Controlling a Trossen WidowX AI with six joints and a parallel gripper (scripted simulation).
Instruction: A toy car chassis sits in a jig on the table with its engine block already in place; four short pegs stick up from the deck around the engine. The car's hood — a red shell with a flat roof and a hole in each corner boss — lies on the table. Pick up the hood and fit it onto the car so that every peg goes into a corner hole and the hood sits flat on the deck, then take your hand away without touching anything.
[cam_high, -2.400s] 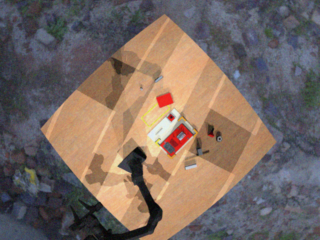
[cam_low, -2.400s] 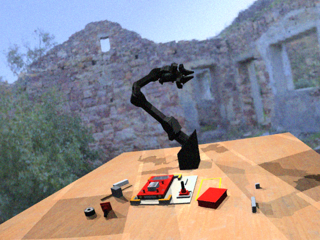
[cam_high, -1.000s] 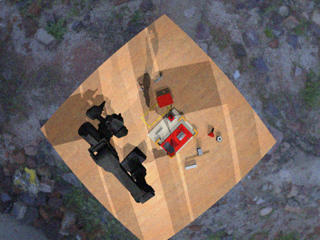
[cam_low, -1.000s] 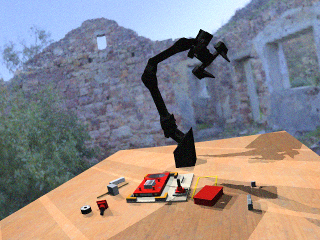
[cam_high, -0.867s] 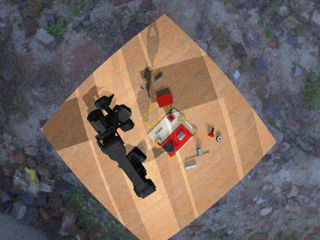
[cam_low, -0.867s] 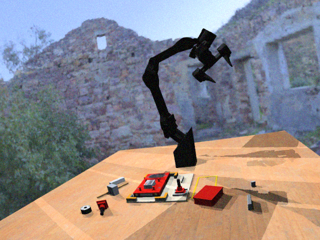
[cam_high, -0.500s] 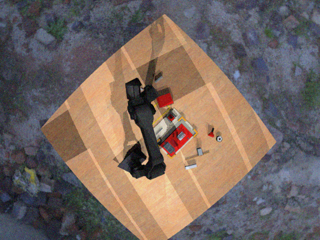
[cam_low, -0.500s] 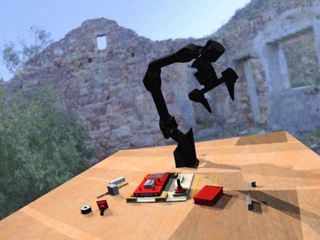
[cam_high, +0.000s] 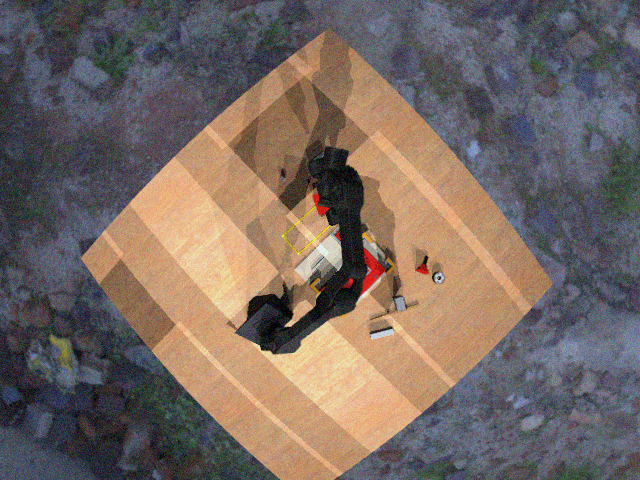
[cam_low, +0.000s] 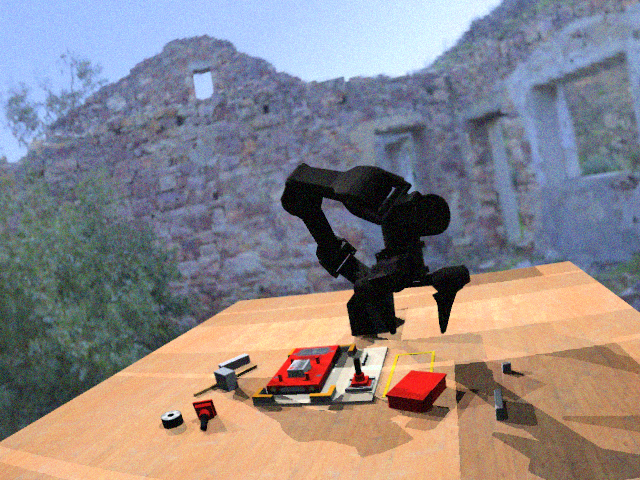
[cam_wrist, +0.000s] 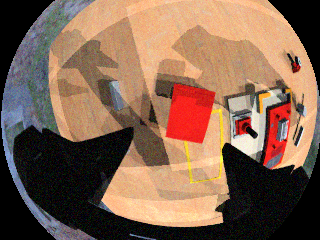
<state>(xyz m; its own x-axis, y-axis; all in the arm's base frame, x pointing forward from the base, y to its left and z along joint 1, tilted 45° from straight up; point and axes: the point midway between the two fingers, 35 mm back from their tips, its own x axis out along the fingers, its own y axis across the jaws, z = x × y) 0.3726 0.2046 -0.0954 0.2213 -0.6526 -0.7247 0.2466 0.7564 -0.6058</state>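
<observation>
Right now my gripper tip is 10 cm above the red hood and 1 cm to the left of it.
</observation>
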